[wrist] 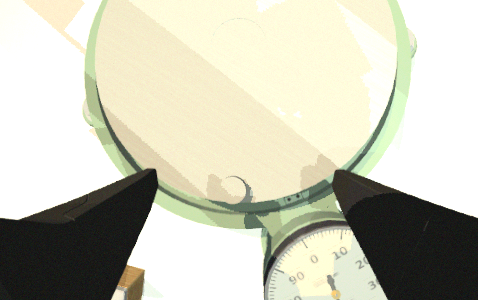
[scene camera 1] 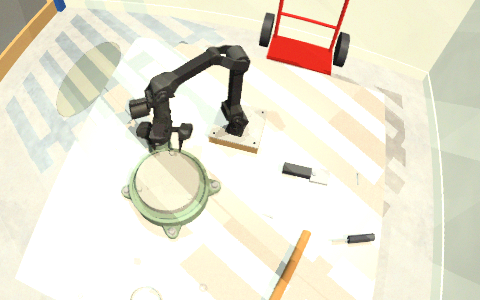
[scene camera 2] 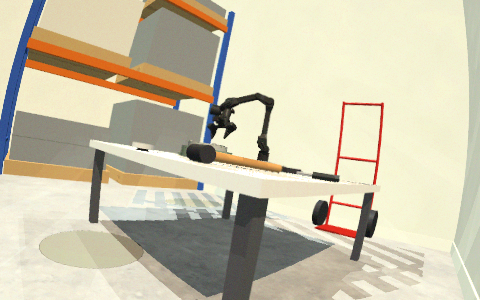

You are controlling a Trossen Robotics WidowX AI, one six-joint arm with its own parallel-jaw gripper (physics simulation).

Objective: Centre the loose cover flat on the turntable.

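Places are measured from the arm's base along level axes (x right, y ahead, z up), in metres.
Where they show: gripper, fingertip midpoint: (wrist: 246,177) (scene camera 1: 167,150) (scene camera 2: 217,138); arm's base at its link origin: (scene camera 1: 235,128).
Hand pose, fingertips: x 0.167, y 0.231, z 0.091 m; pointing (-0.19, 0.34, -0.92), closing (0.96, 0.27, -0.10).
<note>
Things, the pixels of their top centre, and the offset from my fingertips. "spot": a spot on its surface instead.
- beige disc at its top centre: (wrist: 237,38) (scene camera 1: 166,178) (scene camera 2: 208,142) dz -0.035, dx -0.032, dy +0.083 m
- green round turntable at a spot on its surface: (wrist: 210,218) spot: dz -0.071, dx -0.020, dy -0.051 m
- dial gauge at a spot on its surface: (wrist: 330,272) spot: dz -0.029, dx +0.068, dy -0.047 m
- scraper at its top centre: (scene camera 1: 307,171) (scene camera 2: 296,168) dz -0.102, dx -0.477, dy -0.165 m
- screwdriver at its top centre: (scene camera 1: 355,238) (scene camera 2: 318,172) dz -0.103, dx -0.728, dy +0.033 m
- mallet at its top centre: (scene camera 1: 285,280) (scene camera 2: 242,151) dz -0.070, dx -0.523, dy +0.262 m
The loose cover, a beige disc (scene camera 1: 167,180) (scene camera 2: 220,147) (wrist: 240,110) with small round pegs, lies inside the green round turntable (scene camera 1: 168,219) (scene camera 2: 183,150) (wrist: 210,218). In scene camera 1, more green shows at its front than at the arm side. In the wrist view, a dark gap runs along its lower edges, and a peg is near the lower rim. I cannot tell whether it lies fully flat. My gripper (scene camera 1: 167,145) (scene camera 2: 220,137) (wrist: 246,177) is open and empty, above the turntable's arm-side edge. The cover's far edge is cut off in the wrist view.
A dial gauge (wrist: 330,272) adjoins the turntable below my fingers. The arm's base plate (scene camera 1: 234,146) is to the right. A scraper (scene camera 1: 297,170), a screwdriver (scene camera 1: 361,238) and a mallet (scene camera 1: 292,262) (scene camera 2: 201,153) lie on the table. A red hand truck (scene camera 1: 300,55) (scene camera 2: 357,159) stands behind.
</note>
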